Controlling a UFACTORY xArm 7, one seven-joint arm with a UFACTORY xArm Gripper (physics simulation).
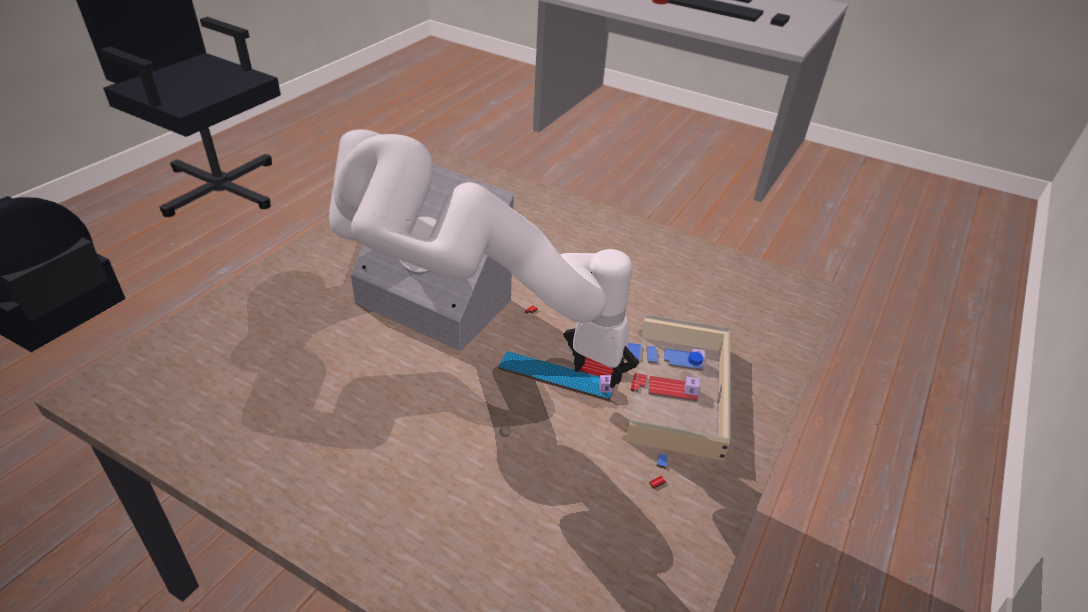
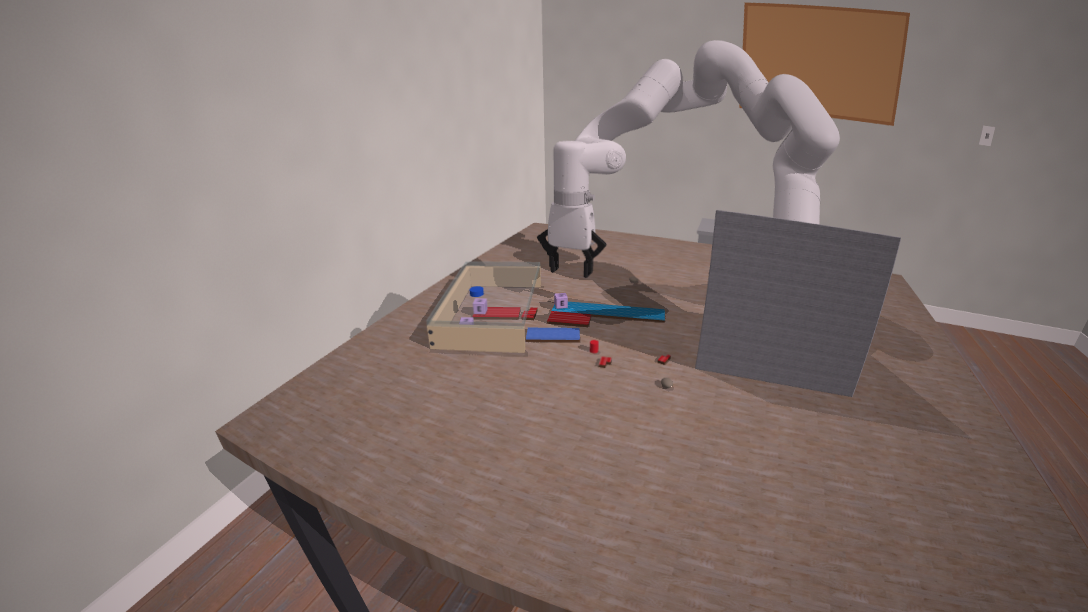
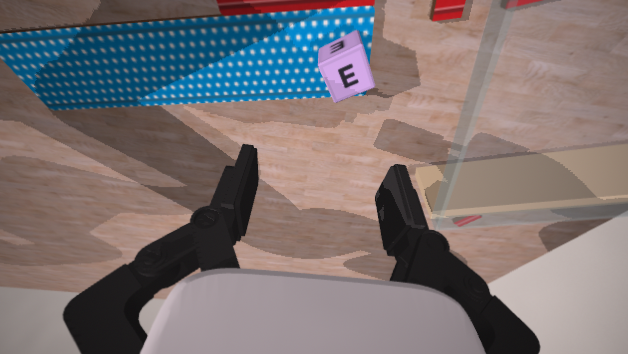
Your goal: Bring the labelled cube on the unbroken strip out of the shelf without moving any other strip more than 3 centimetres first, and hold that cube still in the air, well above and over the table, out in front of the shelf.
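A long blue dotted strip lies unbroken on the table in front of the shelf. A lilac cube lettered E sits on its shelf-side end, outside the shelf. My gripper is open and empty, above the table and to the side of the strip and cube. In the shelf, a second lilac cube sits on a red strip piece. A third lilac cube is partly hidden by the side wall.
Another red piece lies beside the dotted strip. A small red piece lies at the shelf opening. Blue strip pieces lie along the other side. A blue disc is at the shelf.
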